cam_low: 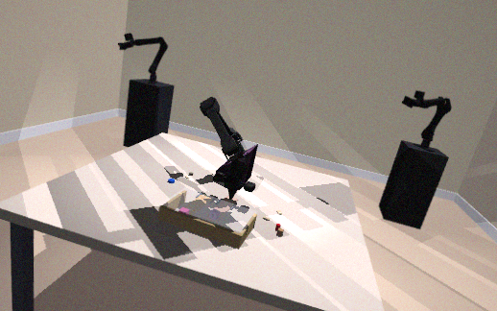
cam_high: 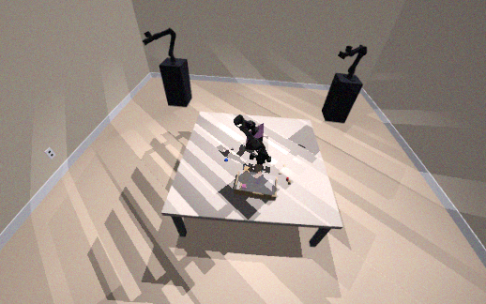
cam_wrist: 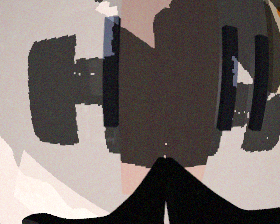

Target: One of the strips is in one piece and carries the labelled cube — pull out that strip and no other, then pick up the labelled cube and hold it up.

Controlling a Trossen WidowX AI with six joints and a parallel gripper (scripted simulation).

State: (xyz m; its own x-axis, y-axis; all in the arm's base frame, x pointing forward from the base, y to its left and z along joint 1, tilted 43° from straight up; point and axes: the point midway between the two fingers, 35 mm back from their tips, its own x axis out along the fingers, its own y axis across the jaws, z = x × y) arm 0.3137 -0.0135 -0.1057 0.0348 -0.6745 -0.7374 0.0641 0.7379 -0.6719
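Now: the labelled cube 210 mm ahead of my gripper tip, 10 mm to the right of it and 20 mm above it. From my gripper tip the other things lie so: blue disc 10 mm behind, 300 mm to the right; then red piece 130 mm ahead, 240 mm to the left, 10 mm above.
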